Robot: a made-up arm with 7 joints. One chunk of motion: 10 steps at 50 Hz.
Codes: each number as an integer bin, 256 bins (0 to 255) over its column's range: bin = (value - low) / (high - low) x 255, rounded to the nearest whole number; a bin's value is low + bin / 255 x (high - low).
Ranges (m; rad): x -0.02..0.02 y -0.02..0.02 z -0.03..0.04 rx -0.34..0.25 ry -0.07..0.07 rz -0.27..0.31
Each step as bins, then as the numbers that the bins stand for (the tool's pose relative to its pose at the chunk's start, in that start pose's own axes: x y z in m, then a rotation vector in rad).
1 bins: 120 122 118 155 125 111
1 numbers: -0.0012 -0.0009 0.0024 0.0186 -0.0014 -0.0175
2 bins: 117 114 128 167 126 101
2 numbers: -0.0016 -0.0021 0.0051 0.0464 -0.0008 -0.0403
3 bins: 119 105 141 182 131 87
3 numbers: -0.0013 -0.0035 0.0087 0.0811 0.0019 -0.0721
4 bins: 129 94 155 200 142 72
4 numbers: 0.0002 -0.0053 0.0125 0.1227 0.0080 -0.1062
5 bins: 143 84 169 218 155 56
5 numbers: 0.0024 -0.0068 0.0164 0.1644 0.0151 -0.1426
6 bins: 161 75 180 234 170 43
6 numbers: 0.0053 -0.0082 0.0194 0.2014 0.0233 -0.1722
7 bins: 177 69 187 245 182 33
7 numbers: 0.0078 -0.0092 0.0213 0.2269 0.0299 -0.1949
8 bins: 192 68 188 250 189 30
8 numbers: 0.0101 -0.0093 0.0216 0.2384 0.0338 -0.2018
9 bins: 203 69 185 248 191 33
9 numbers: 0.0118 -0.0092 0.0208 0.2338 0.0349 -0.1949
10 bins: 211 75 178 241 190 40
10 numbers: 0.0131 -0.0082 0.0189 0.2176 0.0343 -0.1790
